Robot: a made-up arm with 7 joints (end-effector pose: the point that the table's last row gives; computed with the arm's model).
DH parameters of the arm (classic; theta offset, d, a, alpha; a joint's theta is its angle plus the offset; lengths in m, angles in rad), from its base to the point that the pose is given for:
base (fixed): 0.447 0 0.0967 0
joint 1: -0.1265 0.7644 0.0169 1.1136
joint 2: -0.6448 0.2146 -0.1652 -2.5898
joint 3: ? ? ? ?
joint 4: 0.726 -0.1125 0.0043 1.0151
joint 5: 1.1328 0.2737 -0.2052 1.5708
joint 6: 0 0.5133 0.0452 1.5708
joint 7: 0 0.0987 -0.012 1.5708
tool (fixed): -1.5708 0.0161 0 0
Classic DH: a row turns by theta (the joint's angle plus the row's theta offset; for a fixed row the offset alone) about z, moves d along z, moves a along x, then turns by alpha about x.
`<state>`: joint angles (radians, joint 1 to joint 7).
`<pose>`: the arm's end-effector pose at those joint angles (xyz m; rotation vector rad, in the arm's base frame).
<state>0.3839 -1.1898 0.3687 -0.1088 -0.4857 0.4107 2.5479</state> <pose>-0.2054 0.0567 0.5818 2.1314 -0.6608 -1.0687</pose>
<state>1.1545 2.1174 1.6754 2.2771 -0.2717 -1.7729 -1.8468</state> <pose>0.1295 -0.7545 0.0526 0.7166 -1.9044 0.7621</pose>
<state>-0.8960 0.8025 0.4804 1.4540 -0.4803 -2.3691 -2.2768</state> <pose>0.1609 0.6076 0.1087 -0.8728 -2.1452 -1.3275</pose>
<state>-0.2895 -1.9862 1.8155 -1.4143 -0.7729 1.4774 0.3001</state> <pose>0.1566 -0.1351 0.6653 -2.1645 1.5465 0.5598</pose>
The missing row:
joint 3: 0.4019 0.7519 0.069 0.693
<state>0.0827 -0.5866 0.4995 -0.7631 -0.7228 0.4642 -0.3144</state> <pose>0.1155 0.0044 0.8302 -1.1659 0.0904 -0.4405</pose>
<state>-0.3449 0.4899 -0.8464 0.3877 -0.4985 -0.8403 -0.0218</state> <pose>0.5203 0.1130 0.8512 -0.7090 -0.7672 0.6239</pose>
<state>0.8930 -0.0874 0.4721 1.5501 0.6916 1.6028 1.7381</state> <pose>-0.9663 0.3748 0.9631 1.5483 -1.9691 -1.2535</pose>
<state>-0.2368 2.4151 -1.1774 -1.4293 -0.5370 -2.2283 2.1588</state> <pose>0.2833 -0.1377 0.4590 -1.0881 -0.2179 -2.9072</pose>
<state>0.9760 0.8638 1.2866 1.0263 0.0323 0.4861 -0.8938</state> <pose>-0.6867 -0.5312 0.5266 0.0142 1.6801 0.2766</pose>
